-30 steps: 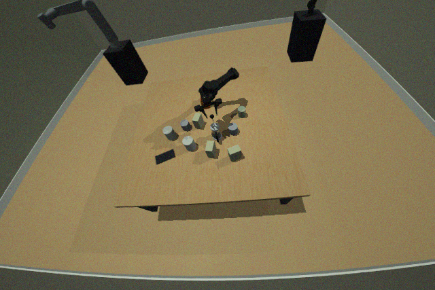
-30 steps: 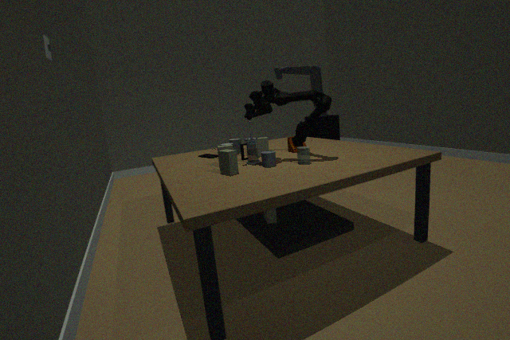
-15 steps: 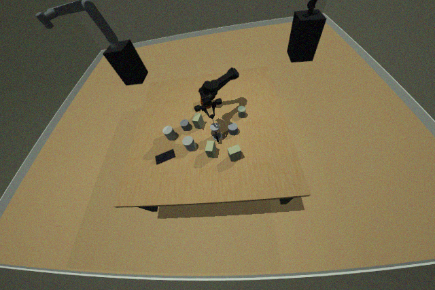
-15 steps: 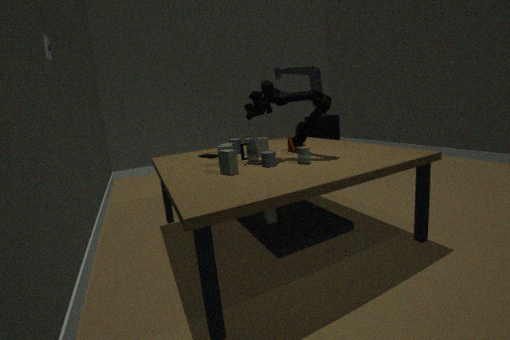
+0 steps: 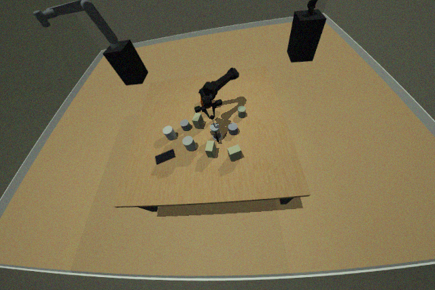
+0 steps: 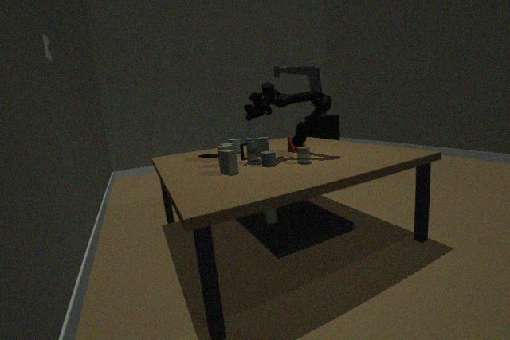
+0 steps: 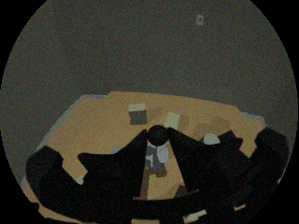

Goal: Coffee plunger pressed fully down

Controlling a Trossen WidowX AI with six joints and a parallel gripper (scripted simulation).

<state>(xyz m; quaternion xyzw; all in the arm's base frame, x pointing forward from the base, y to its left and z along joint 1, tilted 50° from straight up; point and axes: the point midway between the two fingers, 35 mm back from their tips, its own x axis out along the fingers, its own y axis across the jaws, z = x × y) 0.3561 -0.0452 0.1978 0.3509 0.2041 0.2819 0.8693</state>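
The coffee press is 10 mm ahead of my gripper tip and 130 mm below it. From my gripper tip the other things lie so: flat black slab 170 mm ahead, 400 mm to the right, 240 mm below.
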